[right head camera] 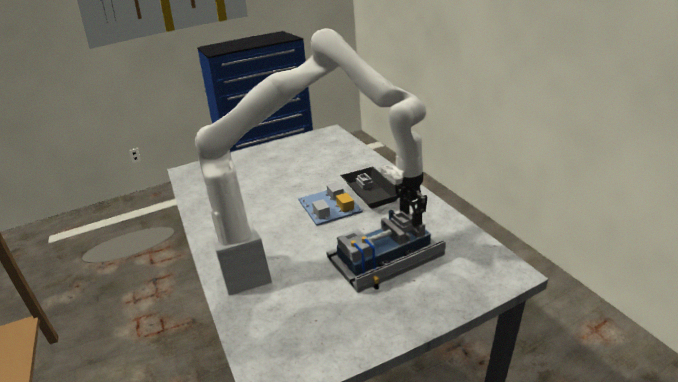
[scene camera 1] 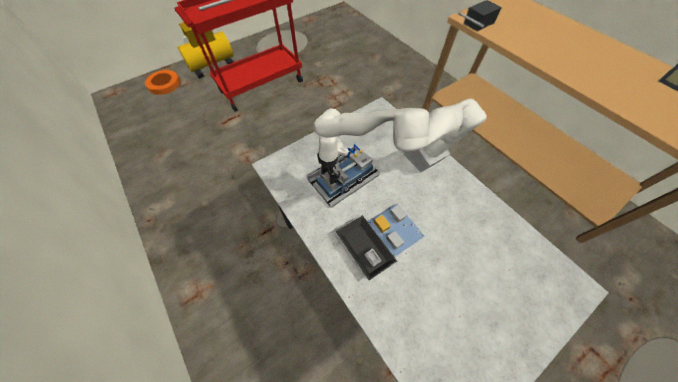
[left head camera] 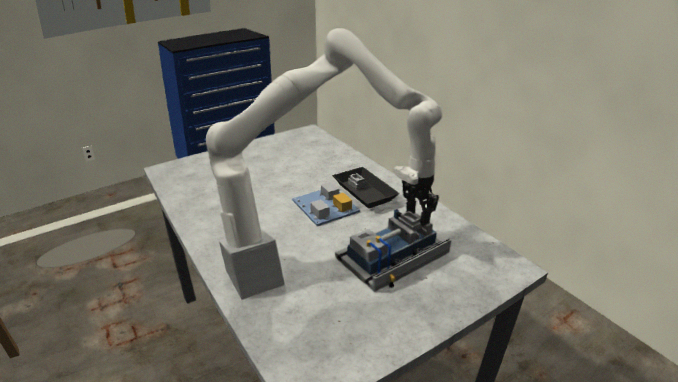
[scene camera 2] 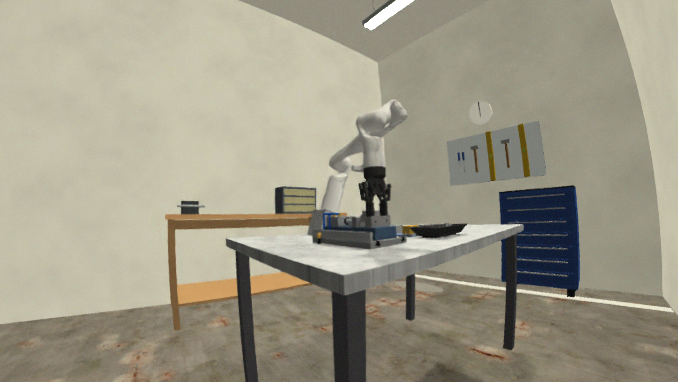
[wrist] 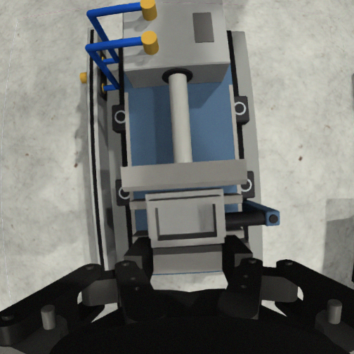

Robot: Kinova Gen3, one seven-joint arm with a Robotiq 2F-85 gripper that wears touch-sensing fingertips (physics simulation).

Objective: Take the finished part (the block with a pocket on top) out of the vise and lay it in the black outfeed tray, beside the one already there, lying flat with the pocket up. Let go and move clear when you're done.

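The finished part [left head camera: 411, 218] [right head camera: 400, 217] [wrist: 185, 218], a grey block with a rectangular pocket facing up, sits level between the jaws of the vise [left head camera: 400, 247] [right head camera: 392, 250] [scene camera 2: 385, 232] [wrist: 210, 120]. My gripper [left head camera: 419, 214] [right head camera: 410, 216] [scene camera 2: 376, 213] [wrist: 187, 253] points straight down and is shut on the part's end near the fixed jaw, one finger on each side; the fingertip contact is partly hidden. The black outfeed tray [left head camera: 370, 195] [right head camera: 372, 195] [scene camera 1: 357, 237] [scene camera 2: 437, 231] holds a similar part [left head camera: 356, 179] [right head camera: 364, 180] [scene camera 1: 372, 257] at its far end in the head views.
A blue plate [left head camera: 332, 214] [scene camera 1: 410, 232] with an orange block [left head camera: 343, 202] [scene camera 1: 382, 223] and two grey blocks lies beside the tray. Blue hoses [wrist: 117, 45] rise at the vise's cylinder end. A black rod [wrist: 245, 220] with a blue end sticks out beside the part.
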